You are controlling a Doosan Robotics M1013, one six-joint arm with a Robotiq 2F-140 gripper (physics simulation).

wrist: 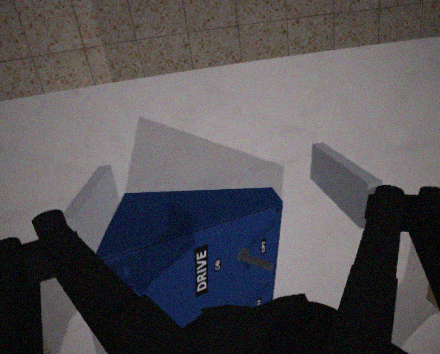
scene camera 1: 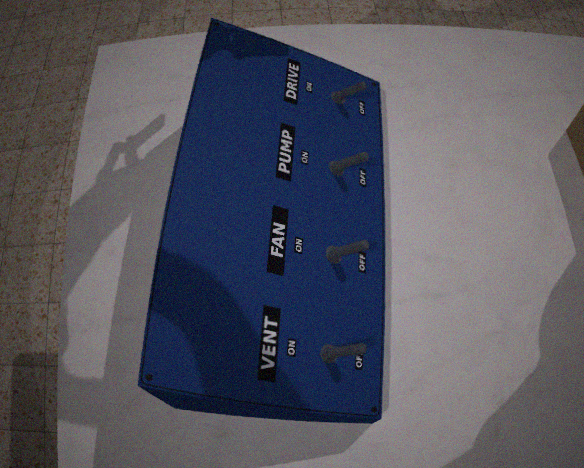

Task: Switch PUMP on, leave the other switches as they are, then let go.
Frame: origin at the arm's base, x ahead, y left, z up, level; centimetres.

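Where they show: gripper, between the fingertips: (wrist: 215, 171).
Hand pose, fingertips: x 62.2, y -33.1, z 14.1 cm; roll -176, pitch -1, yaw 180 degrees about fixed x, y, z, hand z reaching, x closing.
Observation:
Each offset is from my fingertips to the top centre of the thing. Level surfaces: height alone.
The blue switch panel (scene camera 1: 225, 200) (wrist: 150, 215) lies on the white table. The PUMP switch {dx -4.8, dy +31.4, dz -11.8 cm} (scene camera 1: 348, 164) is second from the top in the scene view, its lever tilted to OFF. The DRIVE switch {dx -5.9, dy +19.5, dz -11.8 cm} (scene camera 1: 348, 92) (wrist: 255, 259), the FAN switch {dx -3.8, dy +43.4, dz -11.8 cm} (scene camera 1: 347, 251) and the VENT switch {dx -2.7, dy +55.3, dz -11.8 cm} (scene camera 1: 343, 352) also tilt to OFF. In the wrist view my gripper (wrist: 215, 171) is open, its two grey fingers wide apart with nothing between them, above the DRIVE end of the panel. It touches no switch there. The gripper does not show in the scene view; the PUMP lever does not show in the wrist view.
The white table {dz -24.9 cm} (scene camera 1: 465, 175) (wrist: 225, 95) surrounds the panel. The speckled tiled floor (scene camera 1: 35, 150) (wrist: 150, 35) shows past its edge. Shadows of the arm and gripper fall on the table left of the panel and across the panel face in the scene view.

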